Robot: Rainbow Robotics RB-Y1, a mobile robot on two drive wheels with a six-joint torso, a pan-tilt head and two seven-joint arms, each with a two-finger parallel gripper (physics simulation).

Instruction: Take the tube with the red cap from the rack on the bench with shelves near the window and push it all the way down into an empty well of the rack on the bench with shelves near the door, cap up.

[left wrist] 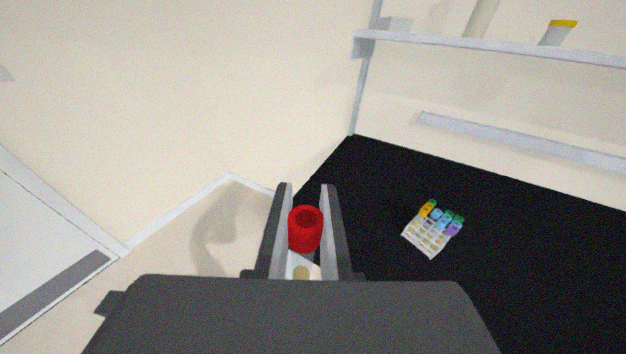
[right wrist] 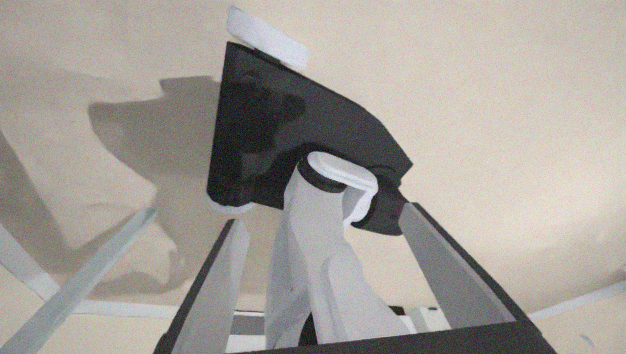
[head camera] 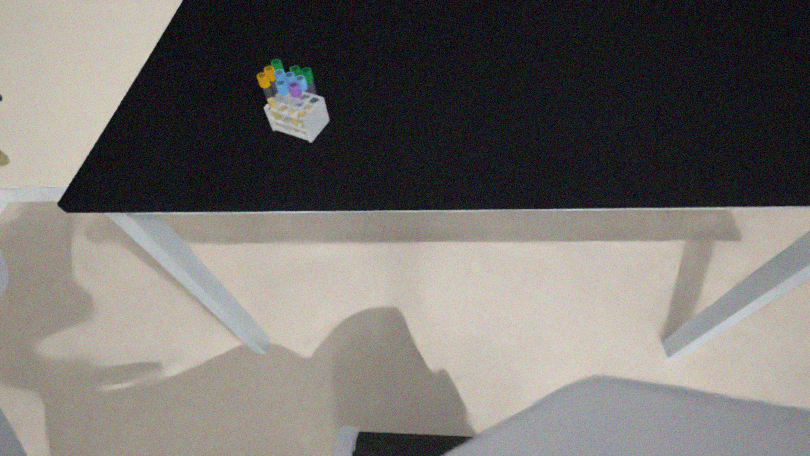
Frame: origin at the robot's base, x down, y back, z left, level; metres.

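Seen in the pictures: left gripper, between the fingertips: (left wrist: pixel 306 193); right gripper, between the fingertips: (right wrist: pixel 324 220).
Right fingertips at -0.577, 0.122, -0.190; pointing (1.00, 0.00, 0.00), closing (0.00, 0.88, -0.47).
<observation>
A point is followed by its place in that frame, as x, y, z.
The tube with the red cap (left wrist: pixel 305 229) {-1.272, -0.173, 0.476} is between the fingers of my left gripper (left wrist: pixel 306 193) {-1.264, -0.201, 0.491}, which is shut on it, cap toward the camera. In the left wrist view the tube is over the floor beside the bench's edge, to the left of the rack and apart from it. The white rack (head camera: pixel 317 121) {-0.941, -0.497, 0.245} (left wrist: pixel 430 240) {-0.971, -0.478, 0.285} stands on the black bench (head camera: pixel 481 113) {-0.915, -0.546, -0.072} (left wrist: pixel 525 260) {-0.915, -0.601, 0.012}. It holds tubes with orange, green, light blue and purple caps, and its near rows show open wells. My right gripper (right wrist: pixel 324 220) {-0.577, 0.122, -0.190} is open and empty. My left gripper does not show in the head view.
A bench leg (head camera: pixel 192 283) {-0.552, -0.342, 0.626} stands below the bench's left front corner, another (head camera: pixel 742 305) {-0.423, -0.377, -0.767} at the right. A shelf (left wrist: pixel 490 49) {-1.354, -0.775, 0.322} with a yellow-lidded jar (left wrist: pixel 559 32) {-1.407, -0.910, 0.172} is above the bench's back. A door (left wrist: pixel 35 250) {-0.404, 0.242, 1.925} is at the left. The robot's base (right wrist: pixel 280 115) {-0.169, 0.079, -0.121} shows in the right wrist view.
</observation>
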